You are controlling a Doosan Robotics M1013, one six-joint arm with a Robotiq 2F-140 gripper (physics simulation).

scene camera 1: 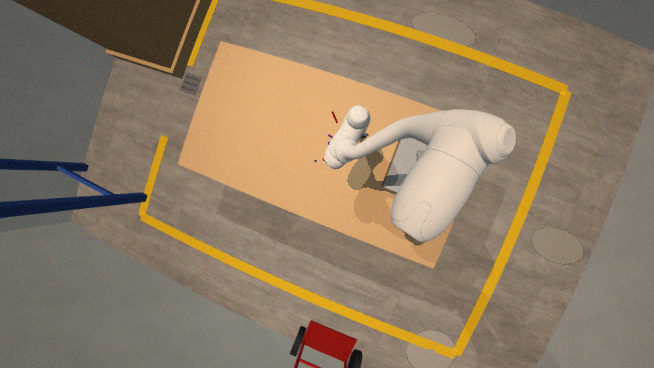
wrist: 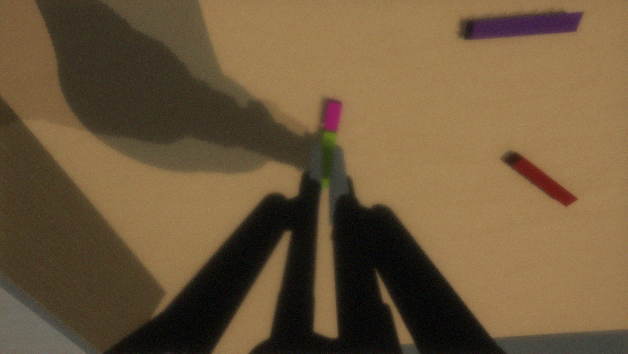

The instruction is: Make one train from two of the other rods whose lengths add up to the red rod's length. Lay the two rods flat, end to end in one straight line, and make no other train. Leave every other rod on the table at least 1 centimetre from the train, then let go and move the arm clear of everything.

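Places are measured from the arm's base along level axes (x ahead, y left, z up), in centimetres.
Where they show: gripper, between the fingertips: [wrist: 325,161].
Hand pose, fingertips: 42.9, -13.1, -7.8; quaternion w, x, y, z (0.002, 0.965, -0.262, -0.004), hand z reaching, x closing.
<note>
After its pixels a point has its place, as x, y, z.
The gripper [wrist: 327,162] @[42.9, -13.1, -7.8] is shut on a green rod [wrist: 329,141] @[44.0, -11.3, -7.0], low at the table; the fingers hide part of the rod. A short magenta rod [wrist: 333,115] @[45.0, -9.6, -7.1] lies in line with the green rod, and their ends appear to meet in the wrist view. The red rod [scene camera 1: 334,117] @[58.7, -21.0, -7.1] [wrist: 545,181] @[58.8, -21.4, -7.1] lies at an angle, apart from them, at the right of the wrist view. A purple rod [wrist: 526,26] @[57.7, -9.1, -7.1] lies at the upper right of the wrist view. In the scene view the arm hides the magenta and green rods.
In the scene view a small blue rod [scene camera 1: 315,161] @[65.1, 7.0, -7.1] and part of an orange rod [scene camera 1: 323,159] @[60.5, 5.0, -7.2] show beside the arm's wrist. Purple pieces [scene camera 1: 330,136] @[59.0, -9.4, -7.2] show near its left side. A grey plate [scene camera 1: 406,159] @[14.0, -2.9, 0.3] lies under the arm on the wooden table [scene camera 1: 260,120] @[105.2, -12.4, -8.1].
</note>
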